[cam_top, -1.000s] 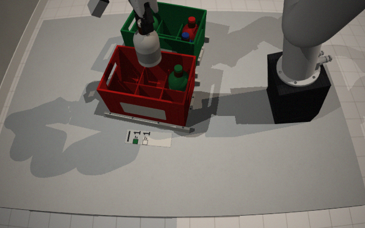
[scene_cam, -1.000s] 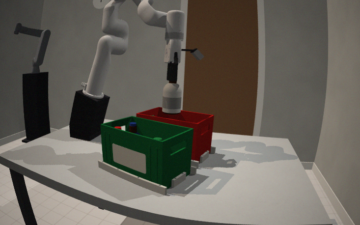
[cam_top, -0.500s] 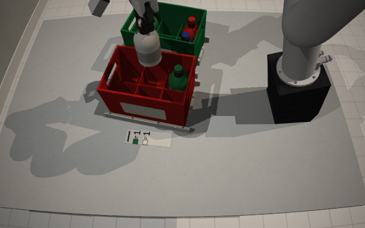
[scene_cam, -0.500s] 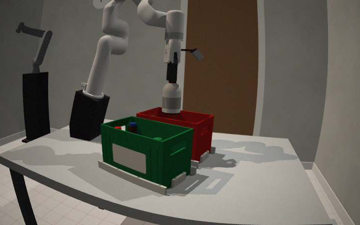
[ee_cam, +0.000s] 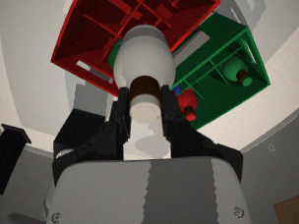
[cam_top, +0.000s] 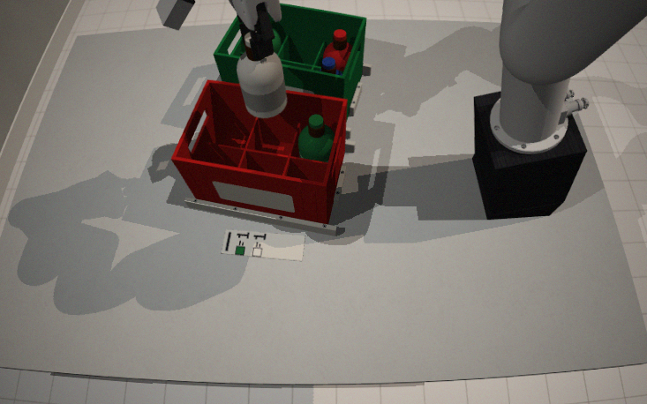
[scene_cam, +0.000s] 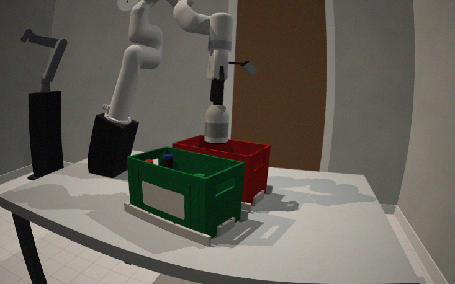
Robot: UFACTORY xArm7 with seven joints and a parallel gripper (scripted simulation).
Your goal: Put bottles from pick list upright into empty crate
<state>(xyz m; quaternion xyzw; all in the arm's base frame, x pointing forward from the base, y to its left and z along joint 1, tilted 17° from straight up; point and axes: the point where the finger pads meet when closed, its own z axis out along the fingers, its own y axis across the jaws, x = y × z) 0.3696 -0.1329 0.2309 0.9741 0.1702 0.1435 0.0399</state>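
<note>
Now: hand 70 mm above the white-capped bottle. From my hand the other things lie so: red crate: 20 mm ahead, 40 mm to the left, 250 mm below; green crate: 60 mm behind, 190 mm to the right, 250 mm below; blue bottle: 120 mm behind, 110 mm to the right, 250 mm below.
</note>
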